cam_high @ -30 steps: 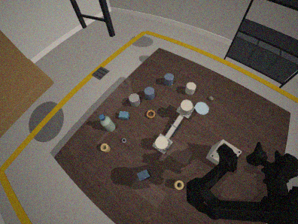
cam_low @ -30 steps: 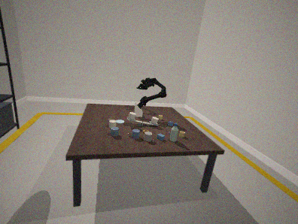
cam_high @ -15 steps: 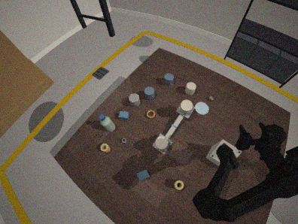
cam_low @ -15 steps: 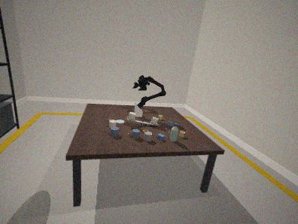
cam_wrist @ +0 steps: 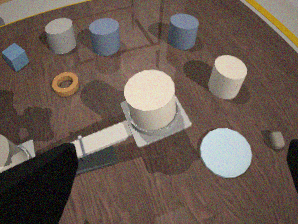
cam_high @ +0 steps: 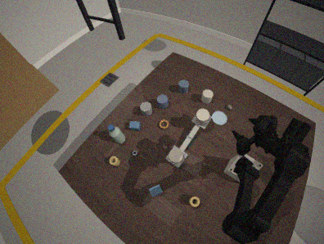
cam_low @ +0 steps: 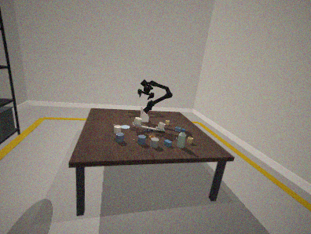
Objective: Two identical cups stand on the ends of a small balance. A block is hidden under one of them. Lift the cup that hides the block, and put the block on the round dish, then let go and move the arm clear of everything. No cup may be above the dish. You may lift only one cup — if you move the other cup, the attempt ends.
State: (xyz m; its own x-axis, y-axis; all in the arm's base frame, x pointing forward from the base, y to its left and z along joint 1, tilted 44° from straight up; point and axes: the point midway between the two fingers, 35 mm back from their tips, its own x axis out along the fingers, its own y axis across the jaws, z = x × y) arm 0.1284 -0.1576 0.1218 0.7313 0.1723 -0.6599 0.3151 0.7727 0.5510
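My gripper tip is now 16 cm short of the cream cup, 22 cm to the right of it and 25 cm above it. The rest, counted from my gripper tip: round light-blue dish: 10 cm ahead, 18 cm to the right, 31 cm below.
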